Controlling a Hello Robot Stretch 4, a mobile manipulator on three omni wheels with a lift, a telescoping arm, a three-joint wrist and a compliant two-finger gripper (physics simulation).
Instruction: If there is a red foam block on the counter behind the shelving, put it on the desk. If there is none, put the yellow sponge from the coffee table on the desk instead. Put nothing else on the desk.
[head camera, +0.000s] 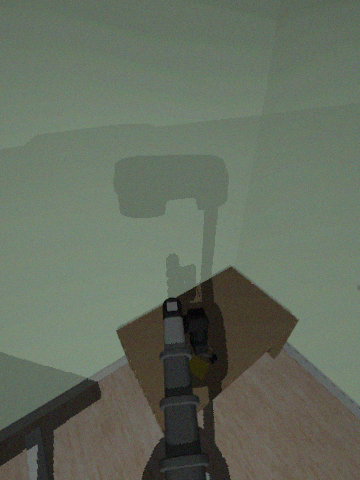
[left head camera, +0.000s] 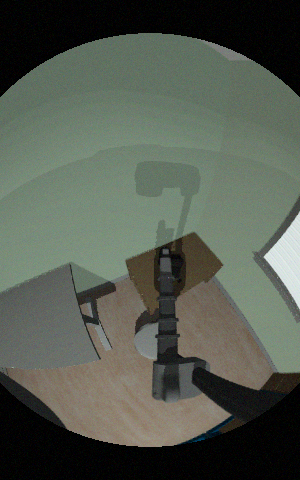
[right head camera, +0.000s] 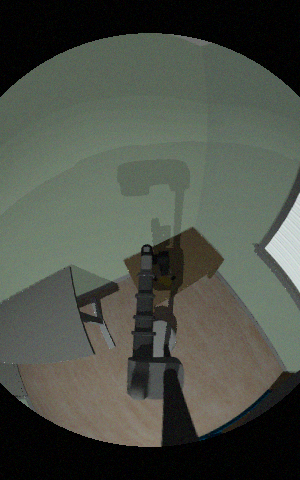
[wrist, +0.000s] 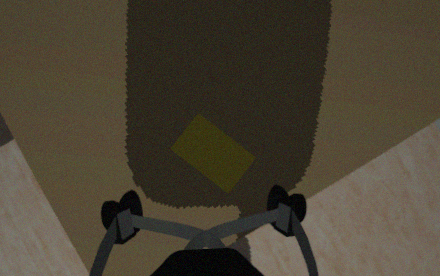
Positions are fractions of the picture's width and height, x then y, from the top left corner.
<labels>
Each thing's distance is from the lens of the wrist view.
my gripper (wrist: 0.47, 0.74): 26 cm
yellow sponge (wrist: 0.46, 0.53): 37 cm
</labels>
